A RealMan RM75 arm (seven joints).
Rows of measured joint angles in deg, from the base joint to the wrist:
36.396, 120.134, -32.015, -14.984, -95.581, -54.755, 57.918
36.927, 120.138, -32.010, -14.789, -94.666, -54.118, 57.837
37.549, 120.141, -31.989, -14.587, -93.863, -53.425, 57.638
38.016, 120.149, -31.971, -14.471, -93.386, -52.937, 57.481
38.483, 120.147, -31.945, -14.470, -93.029, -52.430, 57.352
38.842, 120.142, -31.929, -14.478, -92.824, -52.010, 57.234
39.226, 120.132, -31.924, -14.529, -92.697, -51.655, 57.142
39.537, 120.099, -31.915, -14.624, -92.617, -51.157, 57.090
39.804, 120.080, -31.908, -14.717, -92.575, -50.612, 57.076
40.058, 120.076, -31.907, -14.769, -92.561, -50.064, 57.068
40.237, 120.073, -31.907, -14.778, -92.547, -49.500, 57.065
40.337, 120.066, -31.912, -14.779, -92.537, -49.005, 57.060
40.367, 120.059, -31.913, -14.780, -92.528, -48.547, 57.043
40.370, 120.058, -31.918, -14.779, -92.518, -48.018, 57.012
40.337, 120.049, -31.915, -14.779, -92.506, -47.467, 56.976
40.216, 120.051, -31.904, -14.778, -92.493, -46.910, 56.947
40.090, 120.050, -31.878, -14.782, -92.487, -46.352, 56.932
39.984, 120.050, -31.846, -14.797, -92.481, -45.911, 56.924
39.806, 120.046, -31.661, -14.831, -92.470, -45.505, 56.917
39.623, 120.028, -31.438, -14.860, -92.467, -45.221, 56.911
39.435, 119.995, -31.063, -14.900, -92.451, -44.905, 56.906
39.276, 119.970, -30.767, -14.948, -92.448, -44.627, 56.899
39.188, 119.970, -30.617, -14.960, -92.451, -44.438, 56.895
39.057, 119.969, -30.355, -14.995, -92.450, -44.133, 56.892
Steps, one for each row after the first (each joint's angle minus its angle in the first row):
0.531, 0.004, 0.005, 0.195, 0.915, 0.637, -0.081
1.153, 0.007, 0.026, 0.397, 1.718, 1.330, -0.280
1.620, 0.015, 0.044, 0.513, 2.195, 1.818, -0.437
2.087, 0.013, 0.070, 0.514, 2.552, 2.325, -0.566
2.446, 0.008, 0.086, 0.506, 2.757, 2.745, -0.684
2.830, -0.002, 0.091, 0.455, 2.884, 3.100, -0.776
3.141, -0.035, 0.100, 0.360, 2.964, 3.598, -0.828
3.408, -0.054, 0.107, 0.267, 3.006, 4.143, -0.842
3.662, -0.058, 0.108, 0.215, 3.020, 4.691, -0.850
3.841, -0.061, 0.108, 0.206, 3.034, 5.255, -0.853
3.941, -0.068, 0.103, 0.205, 3.044, 5.750, -0.858
3.971, -0.075, 0.102, 0.204, 3.053, 6.208, -0.875
3.974, -0.076, 0.097, 0.205, 3.063, 6.737, -0.906
3.941, -0.085, 0.100, 0.205, 3.075, 7.288, -0.942
3.820, -0.083, 0.111, 0.206, 3.088, 7.845, -0.971
3.694, -0.084, 0.137, 0.202, 3.094, 8.403, -0.986
3.588, -0.084, 0.169, 0.187, 3.100, 8.844, -0.994
3.410, -0.088, 0.354, 0.153, 3.111, 9.250, -1.001
3.227, -0.106, 0.577, 0.124, 3.114, 9.534, -1.007
3.039, -0.139, 0.952, 0.084, 3.130, 9.850, -1.012
2.880, -0.164, 1.248, 0.036, 3.133, 10.128, -1.019
2.792, -0.164, 1.398, 0.024, 3.130, 10.317, -1.023
2.661, -0.165, 1.660, -0.011, 3.131, 10.622, -1.026

